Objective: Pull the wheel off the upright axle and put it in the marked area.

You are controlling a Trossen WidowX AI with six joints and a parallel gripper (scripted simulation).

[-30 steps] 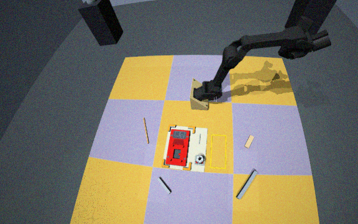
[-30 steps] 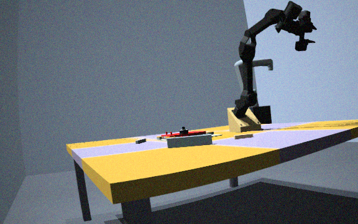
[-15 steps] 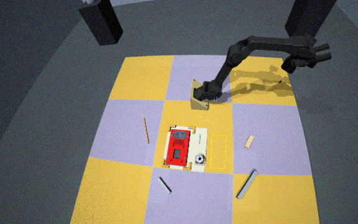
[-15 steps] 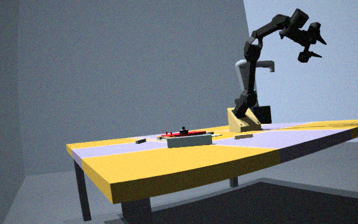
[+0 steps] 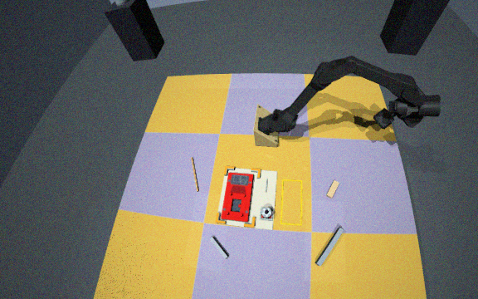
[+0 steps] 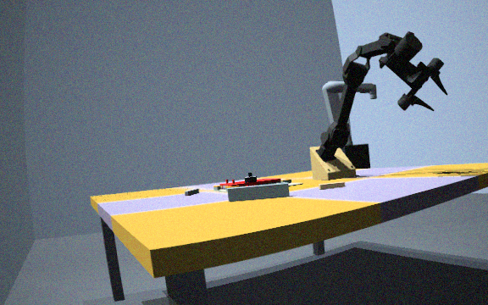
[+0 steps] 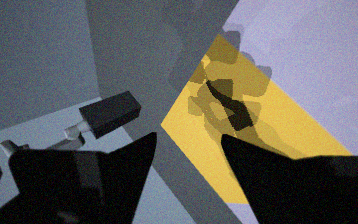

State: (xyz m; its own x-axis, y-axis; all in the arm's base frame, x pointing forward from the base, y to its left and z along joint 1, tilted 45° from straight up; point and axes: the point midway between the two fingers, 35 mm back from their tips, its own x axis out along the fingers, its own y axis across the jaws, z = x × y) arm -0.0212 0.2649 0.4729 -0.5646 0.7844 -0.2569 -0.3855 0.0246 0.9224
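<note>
Right now my gripper tip is 280 mm short of the tan block, 230 mm to the left of it and 210 mm above it. The rest, counted from my gripper tip: thin orange rod: 240 mm ahead, 840 mm to the right, 210 mm below.
</note>
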